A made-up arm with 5 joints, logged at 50 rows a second.
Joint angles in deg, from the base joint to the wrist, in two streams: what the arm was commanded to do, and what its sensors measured. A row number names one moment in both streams.
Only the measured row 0 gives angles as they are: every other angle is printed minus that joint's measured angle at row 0.
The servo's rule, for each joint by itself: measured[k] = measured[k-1] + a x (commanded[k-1-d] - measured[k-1]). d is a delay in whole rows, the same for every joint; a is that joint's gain. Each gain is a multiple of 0.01, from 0.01 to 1. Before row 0 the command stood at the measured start. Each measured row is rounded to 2 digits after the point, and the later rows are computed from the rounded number. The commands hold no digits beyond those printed.
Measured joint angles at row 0:
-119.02, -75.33, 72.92, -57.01, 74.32
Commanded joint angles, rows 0 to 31:
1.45, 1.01, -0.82, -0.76, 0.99
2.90, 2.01, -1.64, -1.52, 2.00
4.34, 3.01, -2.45, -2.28, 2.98
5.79, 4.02, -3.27, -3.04, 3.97
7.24, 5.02, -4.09, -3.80, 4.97
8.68, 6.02, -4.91, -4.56, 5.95
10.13, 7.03, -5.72, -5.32, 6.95
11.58, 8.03, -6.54, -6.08, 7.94
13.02, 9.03, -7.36, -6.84, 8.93
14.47, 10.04, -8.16, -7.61, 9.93
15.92, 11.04, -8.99, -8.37, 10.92
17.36, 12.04, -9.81, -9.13, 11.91
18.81, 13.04, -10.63, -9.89, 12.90
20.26, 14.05, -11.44, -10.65, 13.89
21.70, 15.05, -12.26, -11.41, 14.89
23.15, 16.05, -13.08, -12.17, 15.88
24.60, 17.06, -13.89, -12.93, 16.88
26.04, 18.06, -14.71, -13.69, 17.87
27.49, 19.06, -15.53, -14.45, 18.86
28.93, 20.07, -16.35, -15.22, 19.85
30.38, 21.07, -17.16, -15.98, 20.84
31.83, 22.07, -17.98, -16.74, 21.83
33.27, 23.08, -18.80, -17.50, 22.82
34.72, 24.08, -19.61, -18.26, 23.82
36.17, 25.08, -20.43, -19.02, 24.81
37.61, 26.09, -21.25, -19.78, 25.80
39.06, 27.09, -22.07, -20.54, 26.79
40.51, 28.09, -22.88, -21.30, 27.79
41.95, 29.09, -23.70, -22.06, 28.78
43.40, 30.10, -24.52, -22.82, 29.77
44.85, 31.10, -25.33, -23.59, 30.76
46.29, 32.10, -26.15, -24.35, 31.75
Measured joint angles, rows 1 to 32:
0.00, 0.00, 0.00, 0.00, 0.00
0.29, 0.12, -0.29, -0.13, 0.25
0.81, 0.35, -0.76, -0.37, 0.69
1.52, 0.67, -1.35, -0.69, 1.26
2.37, 1.07, -2.02, -1.09, 1.94
3.34, 1.54, -2.74, -1.55, 2.70
4.41, 2.08, -3.50, -2.06, 3.51
5.55, 2.67, -4.28, -2.61, 4.37
6.76, 3.31, -5.07, -3.20, 5.26
8.01, 4.00, -5.87, -3.82, 6.18
9.30, 4.72, -6.67, -4.46, 7.12
10.62, 5.48, -7.48, -5.12, 8.07
11.97, 6.27, -8.30, -5.80, 9.03
13.34, 7.08, -9.12, -6.50, 10.00
14.72, 7.92, -9.93, -7.21, 10.97
16.12, 8.78, -10.75, -7.92, 11.95
17.53, 9.65, -11.57, -8.64, 12.93
18.94, 10.54, -12.38, -9.37, 13.92
20.36, 11.44, -13.20, -10.10, 14.91
21.79, 12.35, -14.02, -10.84, 15.90
23.22, 13.28, -14.84, -11.58, 16.89
24.65, 14.21, -15.65, -12.33, 17.88
26.09, 15.15, -16.47, -13.08, 18.87
27.53, 16.10, -17.29, -13.83, 19.86
28.97, 17.06, -18.10, -14.58, 20.85
30.41, 18.02, -18.92, -15.33, 21.84
31.85, 18.99, -19.74, -16.09, 22.83
33.29, 19.96, -20.56, -16.85, 23.82
34.73, 20.94, -21.37, -17.61, 24.81
36.17, 21.92, -22.19, -18.37, 25.80
37.62, 22.90, -23.01, -19.13, 26.79
39.07, 23.88, -23.82, -19.89, 27.78
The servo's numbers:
d 1
a 0.20 0.12 0.35 0.17 0.25

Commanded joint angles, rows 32 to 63:
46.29, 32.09, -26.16, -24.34, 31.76
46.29, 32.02, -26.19, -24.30, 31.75
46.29, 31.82, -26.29, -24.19, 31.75
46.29, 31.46, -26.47, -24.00, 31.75
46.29, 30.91, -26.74, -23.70, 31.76
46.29, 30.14, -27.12, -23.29, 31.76
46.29, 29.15, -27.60, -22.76, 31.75
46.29, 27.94, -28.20, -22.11, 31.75
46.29, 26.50, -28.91, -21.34, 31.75
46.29, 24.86, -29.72, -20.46, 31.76
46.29, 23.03, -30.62, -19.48, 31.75
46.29, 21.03, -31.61, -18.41, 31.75
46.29, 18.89, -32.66, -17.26, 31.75
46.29, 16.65, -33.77, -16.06, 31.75
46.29, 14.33, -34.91, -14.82, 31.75
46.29, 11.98, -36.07, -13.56, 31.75
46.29, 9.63, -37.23, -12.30, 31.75
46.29, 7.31, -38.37, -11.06, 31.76
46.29, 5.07, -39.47, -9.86, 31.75
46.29, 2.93, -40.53, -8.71, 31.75
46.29, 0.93, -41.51, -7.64, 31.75
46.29, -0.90, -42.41, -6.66, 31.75
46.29, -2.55, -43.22, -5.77, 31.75
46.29, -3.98, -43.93, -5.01, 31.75
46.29, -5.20, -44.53, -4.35, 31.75
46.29, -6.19, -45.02, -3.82, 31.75
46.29, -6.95, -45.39, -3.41, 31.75
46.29, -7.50, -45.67, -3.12, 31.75
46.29, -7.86, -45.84, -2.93, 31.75
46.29, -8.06, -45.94, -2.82, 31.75
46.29, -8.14, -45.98, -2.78, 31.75
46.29, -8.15, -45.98, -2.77, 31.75
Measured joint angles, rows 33 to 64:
40.51, 24.87, -24.64, -20.65, 28.77
41.67, 25.74, -25.17, -21.28, 29.52
42.59, 26.49, -25.53, -21.79, 30.08
43.33, 27.13, -25.80, -22.20, 30.50
43.92, 27.65, -26.03, -22.51, 30.81
44.39, 28.04, -26.28, -22.71, 31.05
44.77, 28.29, -26.57, -22.81, 31.23
45.07, 28.39, -26.93, -22.80, 31.36
45.31, 28.34, -27.37, -22.68, 31.46
45.51, 28.12, -27.91, -22.45, 31.53
45.67, 27.73, -28.54, -22.11, 31.59
45.79, 27.17, -29.27, -21.66, 31.63
45.89, 26.43, -30.09, -21.11, 31.66
45.97, 25.53, -30.99, -20.46, 31.68
46.03, 24.46, -31.96, -19.71, 31.70
46.08, 23.24, -32.99, -18.88, 31.71
46.12, 21.89, -34.07, -17.98, 31.72
46.15, 20.42, -35.18, -17.01, 31.73
46.18, 18.85, -36.30, -16.00, 31.74
46.20, 17.20, -37.41, -14.96, 31.74
46.22, 15.49, -38.50, -13.90, 31.74
46.23, 13.74, -39.55, -12.84, 31.74
46.24, 11.98, -40.55, -11.79, 31.74
46.25, 10.24, -41.48, -10.77, 31.74
46.26, 8.53, -42.34, -9.79, 31.74
46.27, 6.88, -43.11, -8.87, 31.74
46.27, 5.31, -43.78, -8.01, 31.74
46.27, 3.84, -44.34, -7.23, 31.74
46.27, 2.48, -44.81, -6.53, 31.74
46.27, 1.24, -45.17, -5.92, 31.74
46.27, 0.12, -45.44, -5.39, 31.74
46.27, -0.87, -45.63, -4.95, 31.74

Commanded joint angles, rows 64 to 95:
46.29, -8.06, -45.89, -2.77, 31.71
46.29, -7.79, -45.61, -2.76, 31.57
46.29, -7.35, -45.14, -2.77, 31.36
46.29, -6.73, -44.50, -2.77, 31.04
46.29, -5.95, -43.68, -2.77, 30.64
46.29, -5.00, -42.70, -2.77, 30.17
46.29, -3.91, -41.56, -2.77, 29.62
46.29, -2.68, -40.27, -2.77, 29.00
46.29, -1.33, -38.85, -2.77, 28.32
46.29, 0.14, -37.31, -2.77, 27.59
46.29, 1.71, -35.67, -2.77, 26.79
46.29, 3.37, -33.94, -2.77, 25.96
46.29, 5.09, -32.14, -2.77, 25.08
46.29, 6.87, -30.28, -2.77, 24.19
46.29, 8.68, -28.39, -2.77, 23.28
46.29, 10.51, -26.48, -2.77, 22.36
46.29, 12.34, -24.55, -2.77, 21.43
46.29, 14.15, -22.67, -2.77, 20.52
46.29, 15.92, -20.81, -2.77, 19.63
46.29, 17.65, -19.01, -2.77, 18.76
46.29, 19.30, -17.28, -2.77, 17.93
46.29, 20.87, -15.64, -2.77, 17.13
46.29, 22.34, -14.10, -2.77, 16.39
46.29, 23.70, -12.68, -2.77, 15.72
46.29, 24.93, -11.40, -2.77, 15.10
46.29, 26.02, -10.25, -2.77, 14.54
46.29, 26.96, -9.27, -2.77, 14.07
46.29, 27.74, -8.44, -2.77, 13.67
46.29, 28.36, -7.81, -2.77, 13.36
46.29, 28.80, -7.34, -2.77, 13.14
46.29, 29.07, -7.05, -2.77, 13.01
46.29, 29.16, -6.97, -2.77, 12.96
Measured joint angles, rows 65 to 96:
46.27, -1.74, -45.75, -4.58, 31.74
46.27, -2.50, -45.80, -4.27, 31.73
46.27, -3.13, -45.73, -4.01, 31.69
46.27, -3.64, -45.52, -3.80, 31.61
46.27, -4.01, -45.16, -3.62, 31.47
46.27, -4.24, -44.64, -3.48, 31.26
46.27, -4.33, -43.96, -3.36, 30.99
46.27, -4.28, -43.12, -3.26, 30.65
46.27, -4.09, -42.12, -3.18, 30.24
46.27, -3.76, -40.98, -3.11, 29.76
46.27, -3.29, -39.70, -3.05, 29.22
46.27, -2.69, -38.29, -3.00, 28.61
46.27, -1.96, -36.77, -2.96, 27.95
46.27, -1.11, -35.15, -2.93, 27.23
46.27, -0.15, -33.45, -2.90, 26.47
46.27, 0.91, -31.68, -2.88, 25.67
46.27, 2.06, -29.86, -2.86, 24.84
46.27, 3.29, -28.00, -2.84, 23.99
46.27, 4.59, -26.13, -2.83, 23.12
46.27, 5.95, -24.27, -2.82, 22.25
46.27, 7.35, -22.43, -2.81, 21.38
46.27, 8.78, -20.63, -2.80, 20.52
46.27, 10.23, -18.88, -2.79, 19.67
46.27, 11.68, -17.21, -2.79, 18.85
46.27, 13.12, -15.62, -2.79, 18.07
46.27, 14.54, -14.14, -2.79, 17.33
46.27, 15.92, -12.78, -2.79, 16.63
46.27, 17.24, -11.55, -2.79, 15.99
46.27, 18.50, -10.46, -2.79, 15.41
46.27, 19.68, -9.53, -2.79, 14.90
46.27, 20.77, -8.76, -2.79, 14.46
46.27, 21.77, -8.16, -2.79, 14.10

